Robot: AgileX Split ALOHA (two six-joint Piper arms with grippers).
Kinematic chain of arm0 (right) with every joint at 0, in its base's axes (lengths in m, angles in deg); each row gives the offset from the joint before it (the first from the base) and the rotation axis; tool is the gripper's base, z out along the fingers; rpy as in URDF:
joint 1: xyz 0 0 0.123 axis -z
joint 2: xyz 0 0 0 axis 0.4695 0.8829 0
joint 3: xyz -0.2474 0.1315 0.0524 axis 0.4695 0.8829 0
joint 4: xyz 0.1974 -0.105 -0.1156 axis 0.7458 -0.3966 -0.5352
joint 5: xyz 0 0 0 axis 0.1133 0.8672 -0.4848
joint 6: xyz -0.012 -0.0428 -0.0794 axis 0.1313 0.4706 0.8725
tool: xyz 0 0 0 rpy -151.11 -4.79 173.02
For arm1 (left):
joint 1: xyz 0 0 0.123 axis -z
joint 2: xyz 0 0 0 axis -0.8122 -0.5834 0
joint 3: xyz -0.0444 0.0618 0.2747 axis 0.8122 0.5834 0
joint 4: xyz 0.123 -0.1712 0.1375 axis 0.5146 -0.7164 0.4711
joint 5: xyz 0 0 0 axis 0.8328 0.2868 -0.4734
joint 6: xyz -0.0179 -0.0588 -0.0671 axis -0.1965 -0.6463 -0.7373
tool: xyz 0 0 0 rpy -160.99 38.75 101.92
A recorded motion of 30 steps. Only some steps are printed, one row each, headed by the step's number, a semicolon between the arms.
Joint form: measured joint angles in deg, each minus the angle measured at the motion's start. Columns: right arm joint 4, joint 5, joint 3, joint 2, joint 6, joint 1; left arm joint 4, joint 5, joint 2, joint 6, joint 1, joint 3.
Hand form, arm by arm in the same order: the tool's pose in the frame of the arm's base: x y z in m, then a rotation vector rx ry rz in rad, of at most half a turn. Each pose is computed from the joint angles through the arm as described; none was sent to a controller.
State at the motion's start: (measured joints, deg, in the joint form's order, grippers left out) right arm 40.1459 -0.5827 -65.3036 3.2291 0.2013 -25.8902; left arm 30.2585 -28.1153 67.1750 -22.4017 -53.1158 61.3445
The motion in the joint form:
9: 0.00 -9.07 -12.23 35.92 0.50 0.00; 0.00 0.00 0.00 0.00 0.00 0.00
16: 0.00 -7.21 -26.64 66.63 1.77 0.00; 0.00 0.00 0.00 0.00 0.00 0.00
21: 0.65 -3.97 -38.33 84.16 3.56 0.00; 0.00 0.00 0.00 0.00 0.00 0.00
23: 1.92 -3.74 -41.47 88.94 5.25 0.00; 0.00 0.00 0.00 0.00 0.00 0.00
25: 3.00 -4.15 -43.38 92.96 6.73 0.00; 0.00 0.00 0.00 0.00 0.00 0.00
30: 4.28 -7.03 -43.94 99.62 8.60 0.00; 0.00 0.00 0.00 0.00 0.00 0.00
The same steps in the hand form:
9: 0.1320 0.0010 0.3298 0.0099 2.2755 0.0553; -0.0061 -0.0029 0.2762 0.0233 2.0438 -0.0590
16: 0.2507 -0.0032 0.3035 -0.0058 2.5914 0.0649; -0.0061 -0.0029 0.2762 0.0233 2.0438 -0.0590
21: 0.3211 -0.0047 0.2729 -0.0403 2.7473 0.0846; -0.0061 -0.0029 0.2762 0.0233 2.0438 -0.0590
23: 0.3403 -0.0038 0.2607 -0.0656 2.7761 0.1080; -0.0061 -0.0029 0.2762 0.0233 2.0438 -0.0590
25: 0.3550 -0.0031 0.2458 -0.0862 2.8019 0.1278; -0.0061 -0.0029 0.2762 0.0233 2.0438 -0.0590
30: 0.3731 -0.0027 0.2076 -0.1032 2.8533 0.1497; -0.0061 -0.0029 0.2762 0.0233 2.0438 -0.0590

